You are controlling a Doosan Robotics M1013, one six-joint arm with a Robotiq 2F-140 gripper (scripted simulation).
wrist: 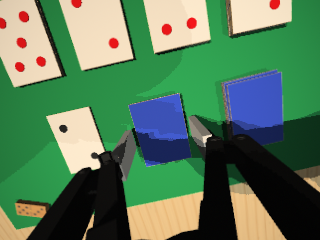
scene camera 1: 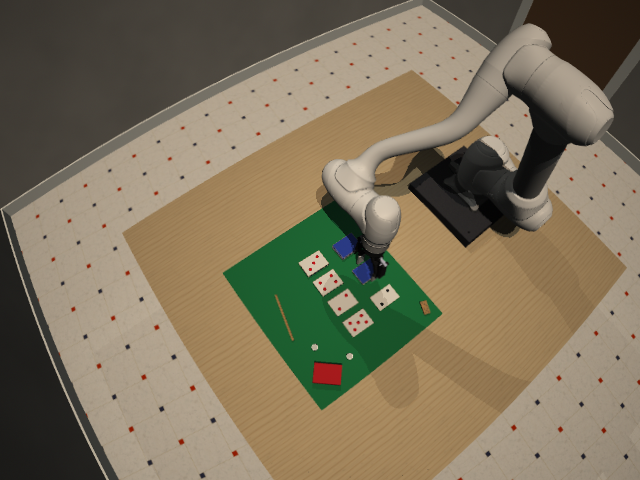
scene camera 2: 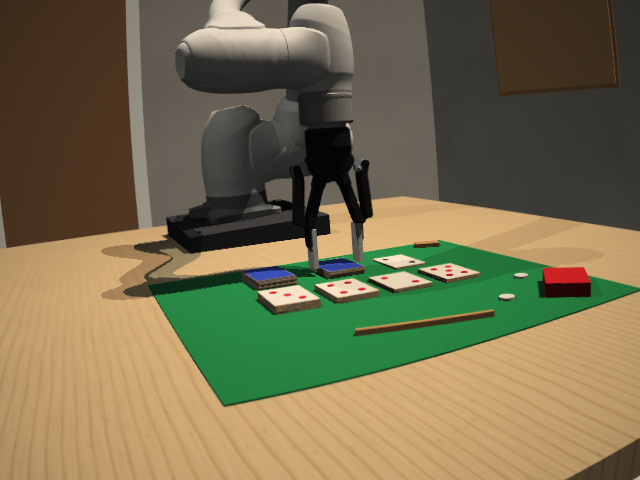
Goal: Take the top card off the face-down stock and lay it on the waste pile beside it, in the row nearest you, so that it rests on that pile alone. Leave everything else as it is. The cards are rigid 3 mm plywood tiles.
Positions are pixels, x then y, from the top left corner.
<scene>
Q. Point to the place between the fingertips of the gripper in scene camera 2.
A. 336, 264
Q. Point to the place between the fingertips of the gripper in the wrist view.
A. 161, 132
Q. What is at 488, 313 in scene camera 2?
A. A wooden stick.
</scene>
